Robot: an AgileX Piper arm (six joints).
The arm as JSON. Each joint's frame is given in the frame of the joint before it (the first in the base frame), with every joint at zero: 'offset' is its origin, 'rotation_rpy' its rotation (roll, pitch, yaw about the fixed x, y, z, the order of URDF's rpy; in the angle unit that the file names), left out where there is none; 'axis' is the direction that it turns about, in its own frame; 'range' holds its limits. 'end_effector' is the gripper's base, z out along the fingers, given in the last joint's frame.
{
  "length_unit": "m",
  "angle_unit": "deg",
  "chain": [
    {
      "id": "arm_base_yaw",
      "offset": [
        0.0,
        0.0,
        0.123
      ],
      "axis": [
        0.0,
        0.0,
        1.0
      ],
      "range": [
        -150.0,
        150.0
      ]
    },
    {
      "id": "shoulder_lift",
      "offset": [
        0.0,
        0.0,
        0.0
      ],
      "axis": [
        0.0,
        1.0,
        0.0
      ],
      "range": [
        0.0,
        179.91
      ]
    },
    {
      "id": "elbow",
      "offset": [
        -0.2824,
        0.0,
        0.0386
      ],
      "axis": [
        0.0,
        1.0,
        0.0
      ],
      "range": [
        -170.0,
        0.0
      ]
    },
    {
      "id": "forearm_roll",
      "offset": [
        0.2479,
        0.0,
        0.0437
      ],
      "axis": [
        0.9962,
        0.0,
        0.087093
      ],
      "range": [
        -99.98,
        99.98
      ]
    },
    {
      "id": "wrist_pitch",
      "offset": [
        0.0,
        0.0,
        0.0
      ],
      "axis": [
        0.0,
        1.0,
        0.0
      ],
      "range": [
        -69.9,
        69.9
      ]
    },
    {
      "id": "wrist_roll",
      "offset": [
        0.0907,
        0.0,
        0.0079
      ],
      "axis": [
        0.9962,
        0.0,
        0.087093
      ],
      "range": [
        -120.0,
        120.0
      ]
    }
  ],
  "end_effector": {
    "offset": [
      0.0,
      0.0,
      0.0
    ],
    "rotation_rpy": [
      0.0,
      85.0,
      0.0
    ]
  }
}
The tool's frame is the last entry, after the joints.
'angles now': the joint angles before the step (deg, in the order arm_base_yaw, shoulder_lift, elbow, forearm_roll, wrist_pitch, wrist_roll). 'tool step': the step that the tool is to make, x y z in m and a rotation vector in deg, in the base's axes. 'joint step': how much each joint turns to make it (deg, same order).
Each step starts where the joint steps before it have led.
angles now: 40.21 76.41 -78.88 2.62 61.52 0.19
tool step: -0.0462 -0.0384 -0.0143 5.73 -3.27 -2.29
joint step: 0.00 -14.24 15.37 0.61 -7.45 2.56
